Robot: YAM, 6 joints.
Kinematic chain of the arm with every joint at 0, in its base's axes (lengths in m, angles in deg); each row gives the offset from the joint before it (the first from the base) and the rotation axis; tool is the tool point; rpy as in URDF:
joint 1: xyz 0 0 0.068 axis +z
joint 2: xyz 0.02 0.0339 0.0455 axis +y
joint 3: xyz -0.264 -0.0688 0 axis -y
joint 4: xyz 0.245 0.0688 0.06 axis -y
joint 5: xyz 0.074 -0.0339 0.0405 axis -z
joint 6: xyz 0.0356 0 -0.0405 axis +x
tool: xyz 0 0 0 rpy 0 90 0
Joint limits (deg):
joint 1: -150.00..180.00
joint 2: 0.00..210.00
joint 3: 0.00..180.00
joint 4: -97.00..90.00
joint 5: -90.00..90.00
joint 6: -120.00..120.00
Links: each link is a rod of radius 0.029 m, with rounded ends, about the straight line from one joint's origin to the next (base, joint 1, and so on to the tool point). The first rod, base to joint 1, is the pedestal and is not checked.
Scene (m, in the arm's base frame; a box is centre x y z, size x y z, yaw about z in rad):
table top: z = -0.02
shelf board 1: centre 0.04 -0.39 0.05 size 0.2 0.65 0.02 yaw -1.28
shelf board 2: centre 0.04 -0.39 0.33 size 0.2 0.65 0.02 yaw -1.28
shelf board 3: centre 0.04 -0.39 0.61 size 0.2 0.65 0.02 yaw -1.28
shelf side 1: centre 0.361 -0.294 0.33 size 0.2 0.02 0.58 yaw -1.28
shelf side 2: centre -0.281 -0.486 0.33 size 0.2 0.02 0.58 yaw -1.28
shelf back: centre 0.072 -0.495 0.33 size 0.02 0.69 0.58 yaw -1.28
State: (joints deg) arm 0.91 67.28 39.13 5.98 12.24 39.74
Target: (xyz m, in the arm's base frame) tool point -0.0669 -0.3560 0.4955
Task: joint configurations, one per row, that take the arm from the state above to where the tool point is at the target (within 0.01 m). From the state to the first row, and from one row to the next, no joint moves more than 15 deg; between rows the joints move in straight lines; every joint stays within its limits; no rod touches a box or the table.
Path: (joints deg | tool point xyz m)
1: -10.09 68.74 47.04 5.61 7.93 40.91 | 0.2739 -0.0537 0.2944
2: -21.09 70.20 54.95 5.25 3.62 42.07 | 0.2703 -0.1067 0.3363
3: -32.09 71.66 62.86 4.88 -0.69 43.24 | 0.2523 -0.1577 0.3784
4: -45.45 75.43 69.11 7.82 3.01 42.54 | 0.2184 -0.2245 0.4045
5: -58.82 79.19 75.36 10.77 6.70 41.84 | 0.1660 -0.2823 0.4295
6: -72.19 82.95 81.62 13.71 10.39 41.14 | 0.0980 -0.3261 0.4532
7: -85.56 86.72 87.87 16.65 14.08 40.44 | 0.0186 -0.3516 0.4751
8: -98.92 90.48 94.12 19.59 17.77 39.74 | -0.0669 -0.3560 0.4955

